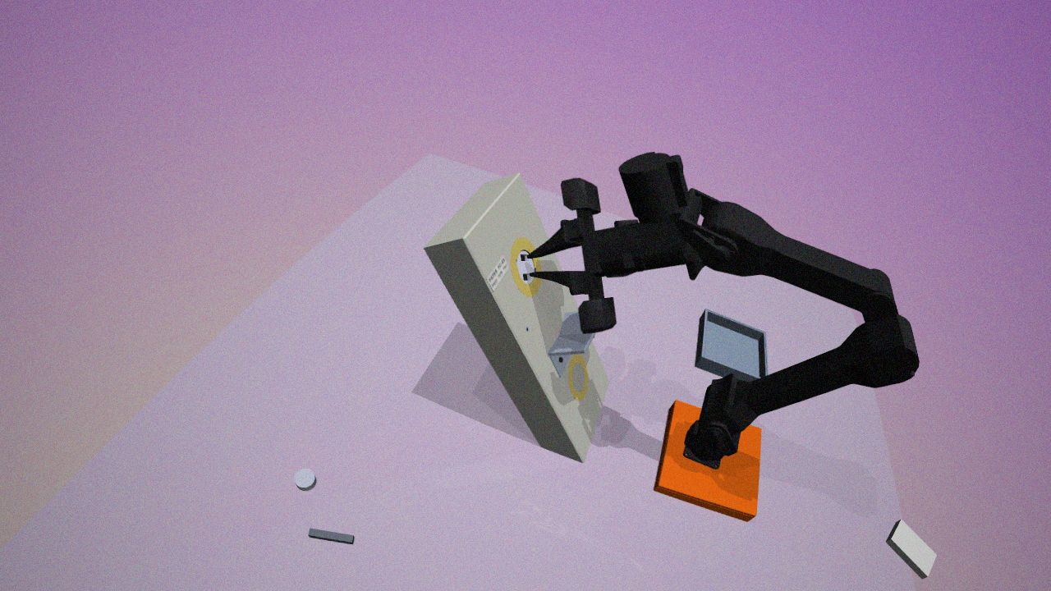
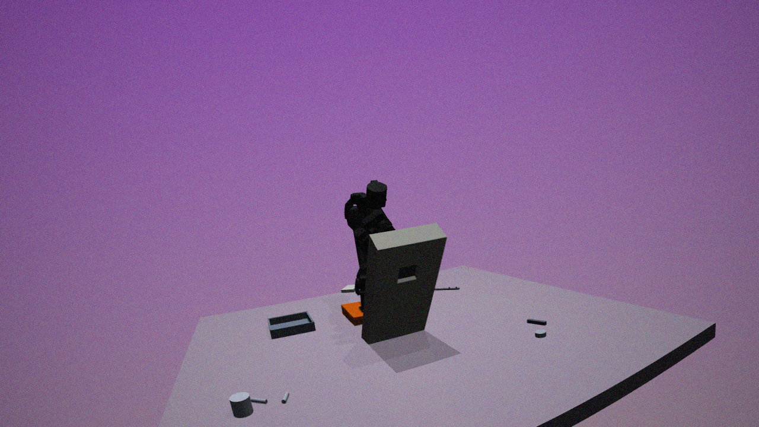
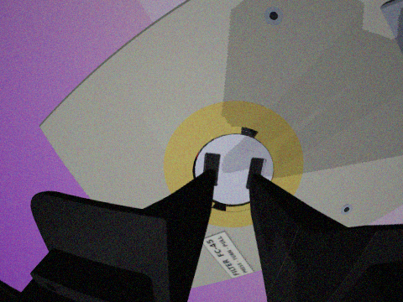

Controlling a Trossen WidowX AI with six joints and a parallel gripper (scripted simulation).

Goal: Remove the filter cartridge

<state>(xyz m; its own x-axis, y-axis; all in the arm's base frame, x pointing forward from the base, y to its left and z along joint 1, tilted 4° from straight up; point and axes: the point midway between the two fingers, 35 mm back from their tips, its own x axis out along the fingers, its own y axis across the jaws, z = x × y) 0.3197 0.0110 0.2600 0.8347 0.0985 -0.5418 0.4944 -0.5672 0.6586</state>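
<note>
The grey round filter cartridge lies 20 mm ahead of my gripper tip and 10 mm below it. Also, from my gripper tip: service panel 90 mm below, 30 mm behind; dark bar 360 mm to the left, 250 mm below, 80 mm ahead; shelf 100 mm below, 80 mm behind, 10 mm to the right.
</note>
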